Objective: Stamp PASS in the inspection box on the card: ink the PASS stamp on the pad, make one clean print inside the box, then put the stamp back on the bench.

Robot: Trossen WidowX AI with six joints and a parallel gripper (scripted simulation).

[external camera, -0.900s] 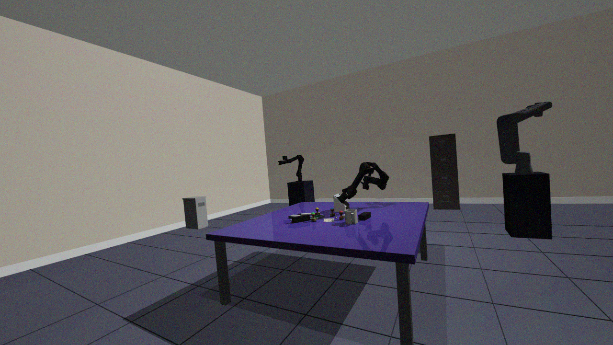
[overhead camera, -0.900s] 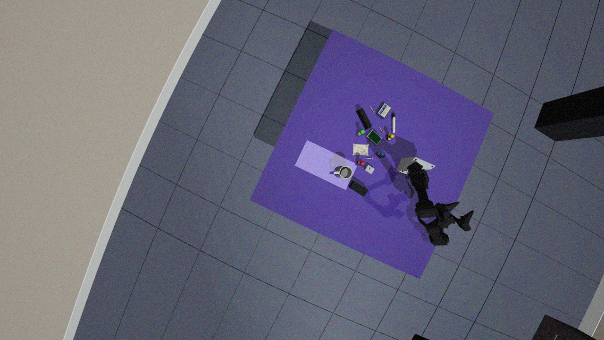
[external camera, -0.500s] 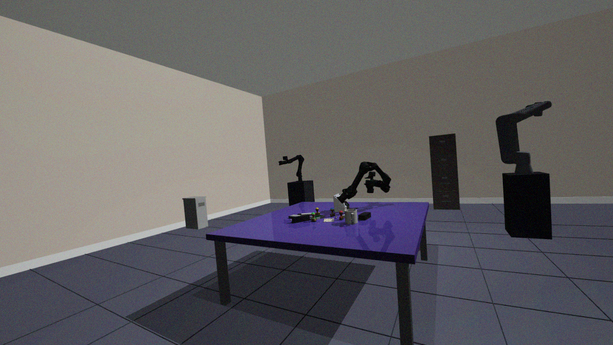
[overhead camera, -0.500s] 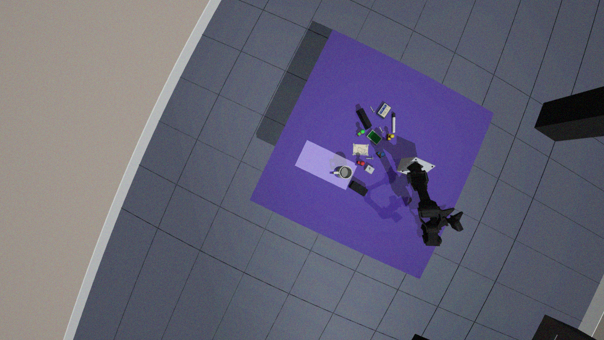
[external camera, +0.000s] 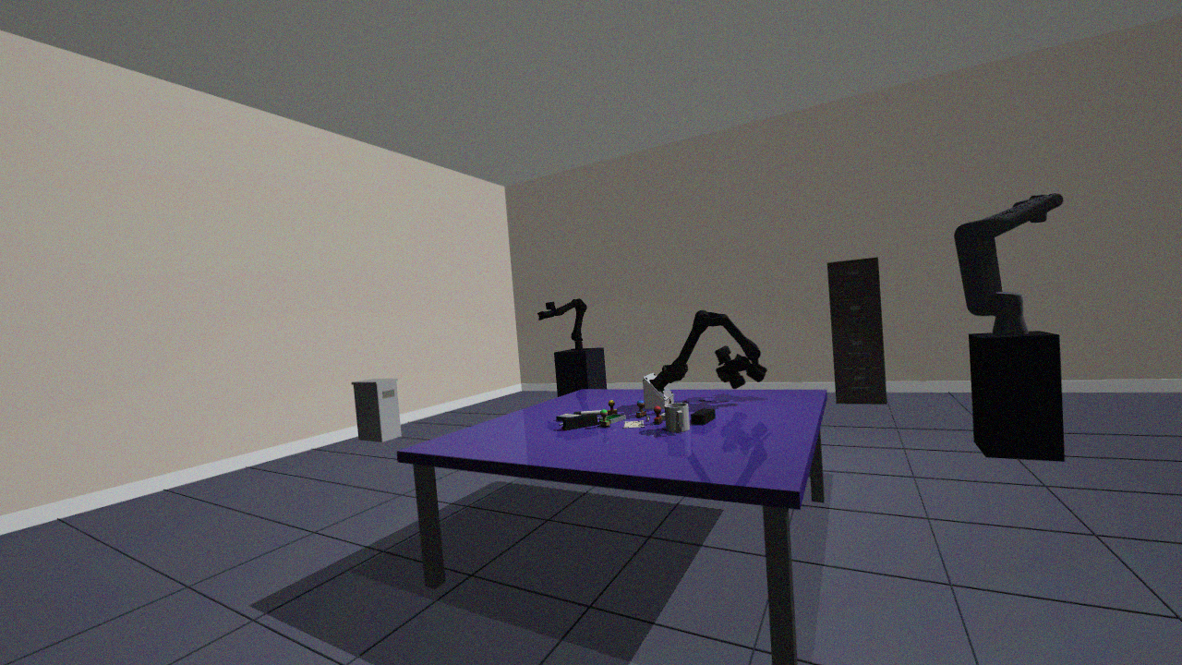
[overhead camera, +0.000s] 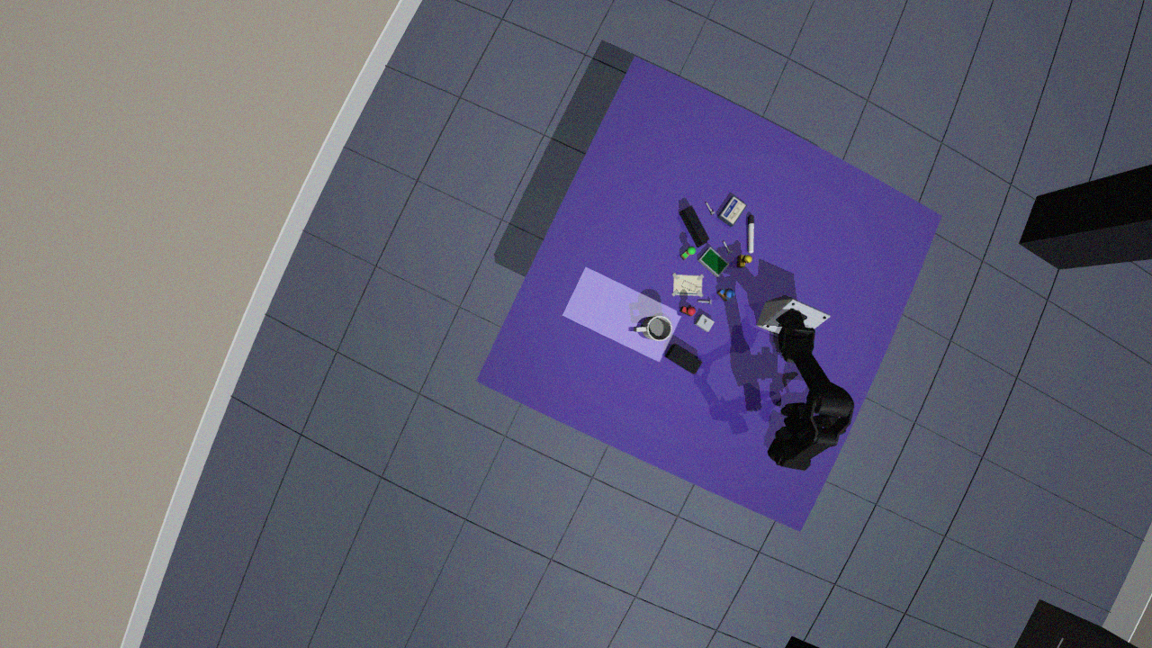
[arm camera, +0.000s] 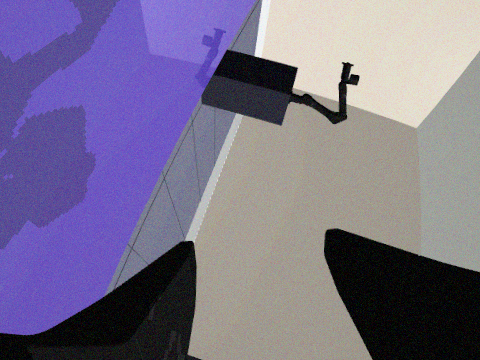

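My gripper tip is now 62 cm short of the green stamp, 28 cm to the left of it and 11 cm above it. From my gripper tip the other things lie so: black box (47 cm ahead, 5 cm to the left, 11 cm below); red stamp (53 cm ahead, 10 cm to the right, 11 cm below); blue stamp (44 cm ahead, 21 cm to the right, 11 cm below).
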